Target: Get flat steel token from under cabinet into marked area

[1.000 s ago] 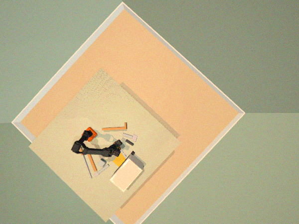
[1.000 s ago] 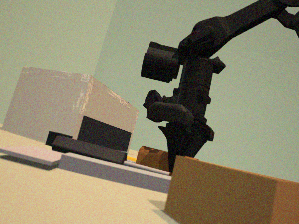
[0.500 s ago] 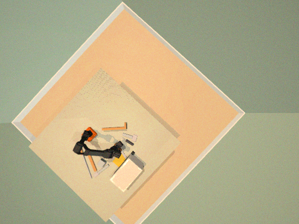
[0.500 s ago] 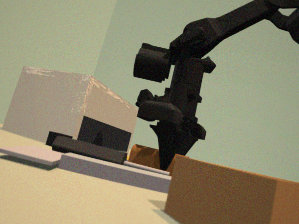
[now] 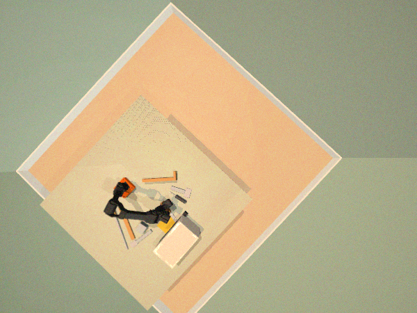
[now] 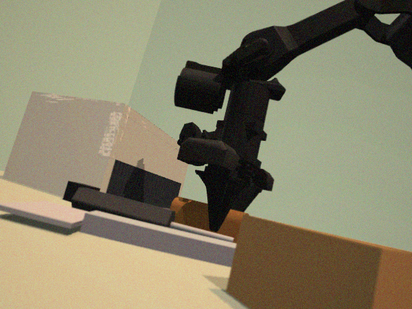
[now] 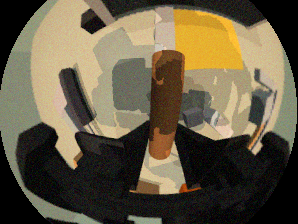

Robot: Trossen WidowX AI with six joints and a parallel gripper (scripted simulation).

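Right now the dark screwdriver is 1 cm ahead of my gripper tip and 13 cm to the left of it. Round my gripper tip: token (30 cm ahead, 6 cm to the right); orange stick (8 cm behind, 35 cm to the right).
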